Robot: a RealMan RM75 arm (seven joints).
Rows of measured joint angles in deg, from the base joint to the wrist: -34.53, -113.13, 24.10, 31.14, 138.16, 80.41, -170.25; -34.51, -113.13, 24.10, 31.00, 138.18, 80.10, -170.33; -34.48, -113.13, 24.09, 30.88, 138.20, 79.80, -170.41; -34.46, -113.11, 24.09, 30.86, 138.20, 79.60, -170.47; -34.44, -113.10, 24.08, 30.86, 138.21, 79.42, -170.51; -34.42, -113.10, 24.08, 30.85, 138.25, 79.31, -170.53; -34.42, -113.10, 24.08, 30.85, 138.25, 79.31, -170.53; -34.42, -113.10, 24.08, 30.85, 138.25, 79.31, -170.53; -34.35, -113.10, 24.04, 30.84, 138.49, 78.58, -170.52; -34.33, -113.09, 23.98, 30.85, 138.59, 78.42, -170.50; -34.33, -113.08, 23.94, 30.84, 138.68, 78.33, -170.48; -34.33, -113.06, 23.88, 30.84, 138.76, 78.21, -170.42; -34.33, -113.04, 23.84, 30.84, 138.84, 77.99, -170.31; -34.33, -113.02, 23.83, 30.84, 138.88, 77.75, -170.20; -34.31, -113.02, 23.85, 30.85, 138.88, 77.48, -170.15; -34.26, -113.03, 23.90, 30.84, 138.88, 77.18, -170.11; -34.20, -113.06, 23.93, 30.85, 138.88, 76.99, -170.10; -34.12, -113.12, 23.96, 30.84, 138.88, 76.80, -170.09; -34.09, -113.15, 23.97, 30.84, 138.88, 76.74, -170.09; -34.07, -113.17, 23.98, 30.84, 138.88, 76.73, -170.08
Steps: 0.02, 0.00, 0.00, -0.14, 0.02, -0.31, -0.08; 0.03, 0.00, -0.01, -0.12, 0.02, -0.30, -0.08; 0.02, 0.02, 0.00, -0.02, 0.00, -0.20, -0.06; 0.02, 0.01, -0.01, 0.00, 0.01, -0.18, -0.04; 0.02, 0.00, 0.00, -0.01, 0.04, -0.11, -0.02; 0.00, 0.00, 0.00, 0.00, 0.00, 0.00, 0.00; 0.00, 0.00, 0.00, 0.00, 0.00, 0.00, 0.00; 0.07, 0.00, -0.04, -0.01, 0.24, -0.73, 0.01; 0.02, 0.01, -0.06, 0.01, 0.10, -0.16, 0.02; 0.00, 0.01, -0.04, -0.01, 0.09, -0.09, 0.02; 0.00, 0.02, -0.06, 0.00, 0.08, -0.12, 0.06; 0.00, 0.02, -0.04, 0.00, 0.08, -0.22, 0.11; 0.00, 0.02, -0.01, 0.00, 0.04, -0.24, 0.11; 0.02, 0.00, 0.02, 0.01, 0.00, -0.27, 0.05; 0.05, -0.01, 0.05, -0.01, 0.00, -0.30, 0.04; 0.06, -0.03, 0.03, 0.01, 0.00, -0.19, 0.01; 0.08, -0.06, 0.03, -0.01, 0.00, -0.19, 0.01; 0.03, -0.03, 0.01, 0.00, 0.00, -0.06, 0.00; 0.02, -0.02, 0.01, 0.00, 0.00, -0.01, 0.01
